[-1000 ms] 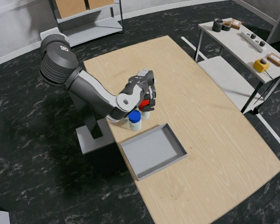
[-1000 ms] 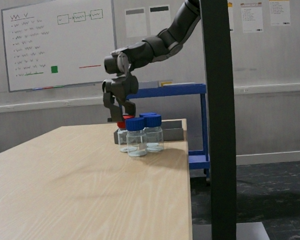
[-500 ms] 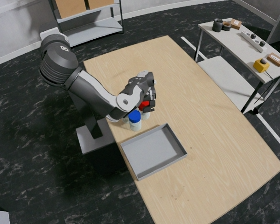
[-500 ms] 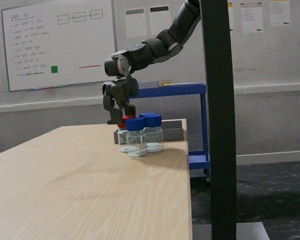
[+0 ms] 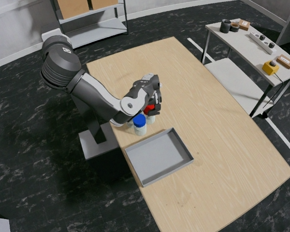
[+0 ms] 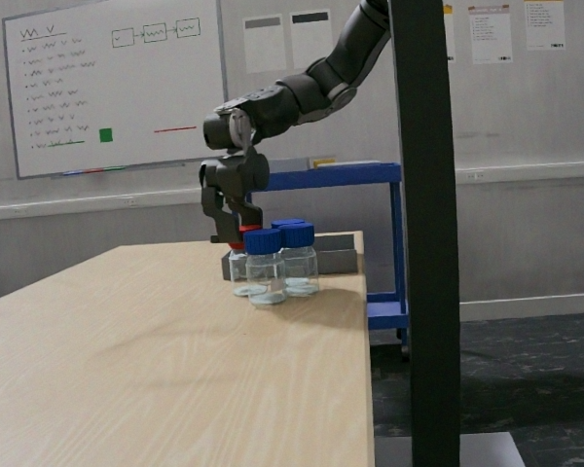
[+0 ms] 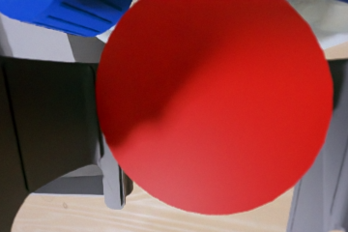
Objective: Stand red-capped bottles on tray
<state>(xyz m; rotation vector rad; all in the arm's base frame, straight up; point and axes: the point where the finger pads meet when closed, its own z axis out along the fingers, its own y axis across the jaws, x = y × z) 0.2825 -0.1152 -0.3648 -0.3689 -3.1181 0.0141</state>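
My hand is 1 cm past the red-capped bottle and 5 cm above it. From my hand the other things lie so: grey tray: 6 cm behind, 19 cm to the right, 8 cm below.
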